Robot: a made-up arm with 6 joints.
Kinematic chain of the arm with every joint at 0, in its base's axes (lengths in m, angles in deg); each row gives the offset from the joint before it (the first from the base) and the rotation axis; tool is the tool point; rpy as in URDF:
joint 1: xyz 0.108 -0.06 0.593 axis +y
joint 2: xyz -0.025 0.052 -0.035 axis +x
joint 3: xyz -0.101 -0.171 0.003 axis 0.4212 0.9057 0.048
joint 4: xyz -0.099 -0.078 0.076 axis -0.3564 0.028 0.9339
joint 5: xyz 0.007 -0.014 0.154 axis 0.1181 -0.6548 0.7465
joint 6: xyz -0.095 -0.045 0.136 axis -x
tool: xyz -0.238 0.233 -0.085 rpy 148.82 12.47 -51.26
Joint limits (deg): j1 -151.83..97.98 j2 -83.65..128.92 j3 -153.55..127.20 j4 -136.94..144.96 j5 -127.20..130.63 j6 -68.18..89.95
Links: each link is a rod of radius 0.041 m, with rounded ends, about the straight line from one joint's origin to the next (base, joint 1, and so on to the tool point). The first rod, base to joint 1, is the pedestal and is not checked.
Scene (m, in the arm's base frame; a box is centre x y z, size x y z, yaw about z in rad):
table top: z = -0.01
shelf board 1: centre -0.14 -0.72 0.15 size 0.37 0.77 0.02 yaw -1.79
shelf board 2: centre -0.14 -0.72 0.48 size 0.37 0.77 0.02 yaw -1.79
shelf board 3: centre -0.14 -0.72 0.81 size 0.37 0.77 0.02 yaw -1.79
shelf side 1: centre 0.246 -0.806 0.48 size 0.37 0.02 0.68 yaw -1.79
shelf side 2: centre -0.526 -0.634 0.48 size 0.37 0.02 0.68 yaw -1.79
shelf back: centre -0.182 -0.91 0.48 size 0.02 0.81 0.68 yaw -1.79
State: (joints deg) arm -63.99 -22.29 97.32 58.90 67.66 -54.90
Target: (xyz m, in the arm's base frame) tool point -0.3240 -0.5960 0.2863
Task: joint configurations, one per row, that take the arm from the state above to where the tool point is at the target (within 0.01 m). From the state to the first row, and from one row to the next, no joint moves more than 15 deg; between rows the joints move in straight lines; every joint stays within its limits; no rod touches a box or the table.
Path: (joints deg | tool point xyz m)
1: -64.22 -32.02 91.85 70.37 81.15 -47.83 | -0.0112 -0.6683 0.6096
2: -64.44 -41.75 86.38 81.83 94.63 -40.76 | 0.0165 -0.5680 0.6162
3: -64.67 -51.48 80.91 93.30 108.12 -33.69 | 0.0509 -0.4451 0.6218
4: -51.77 -43.64 85.68 89.39 109.44 -36.86 | 0.1027 -0.4715 0.5691
5: -38.87 -35.79 90.45 85.48 110.76 -40.02 | 0.1264 -0.4836 0.4934
6: -25.97 -27.95 95.22 81.57 112.09 -43.18 | 0.1131 -0.4809 0.4080
7: -13.08 -20.11 100.00 77.66 113.41 -46.35 | 0.0598 -0.4640 0.3294
8: -0.18 -12.26 104.77 73.75 114.74 -49.51 | -0.0294 -0.4337 0.2743
9: 12.72 -4.42 109.54 69.84 116.06 -52.68 | -0.1436 -0.3917 0.2570
10: 25.61 3.43 114.31 65.93 117.38 -55.84 | -0.2669 -0.3400 0.2863
11: 27.47 8.04 118.61 56.42 107.23 -59.95 | -0.3137 -0.4334 0.2906
12: 29.32 12.65 122.90 46.92 97.08 -64.07 | -0.3330 -0.5212 0.2951
13: 31.17 17.27 127.20 37.41 86.93 -68.18 | -0.3240 -0.5960 0.2863

